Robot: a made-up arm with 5 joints.
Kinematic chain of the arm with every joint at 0, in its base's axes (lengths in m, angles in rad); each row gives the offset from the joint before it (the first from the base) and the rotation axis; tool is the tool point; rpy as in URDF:
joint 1: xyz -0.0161 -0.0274 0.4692 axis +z
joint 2: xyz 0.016 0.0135 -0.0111 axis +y
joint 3: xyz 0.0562 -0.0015 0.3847 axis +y
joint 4: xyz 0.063 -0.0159 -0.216 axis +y
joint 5: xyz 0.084 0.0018 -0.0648 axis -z
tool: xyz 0.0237 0.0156 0.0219 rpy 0 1.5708 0
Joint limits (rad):
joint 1: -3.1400..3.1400
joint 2: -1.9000..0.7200
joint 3: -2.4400..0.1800
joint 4: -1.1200..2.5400
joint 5: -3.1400..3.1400
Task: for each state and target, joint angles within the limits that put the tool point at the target. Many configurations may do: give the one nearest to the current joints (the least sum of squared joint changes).
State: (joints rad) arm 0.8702 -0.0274 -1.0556 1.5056 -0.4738
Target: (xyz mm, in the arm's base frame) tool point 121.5 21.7 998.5
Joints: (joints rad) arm 0.1960 -0.5225 -1.5010 1.3592 -0.3917
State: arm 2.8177 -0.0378 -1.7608 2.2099 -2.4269
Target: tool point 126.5 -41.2 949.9
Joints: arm 3.0470 -0.8765 -1.8339 2.3440 -2.4761
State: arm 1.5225 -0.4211 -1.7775 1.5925 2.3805
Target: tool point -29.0 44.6 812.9
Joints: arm 2.1530 -0.7478 -0.9513 1.8803 2.4968
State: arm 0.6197 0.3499 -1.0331 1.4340 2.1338
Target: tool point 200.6 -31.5 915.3
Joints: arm 0.1221 -0.4008 -1.3221 1.3979 2.1649
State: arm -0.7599 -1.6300 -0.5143 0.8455 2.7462
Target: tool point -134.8 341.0 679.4
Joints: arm -1.3094 -1.9000 -1.1493 1.1741 3.0644
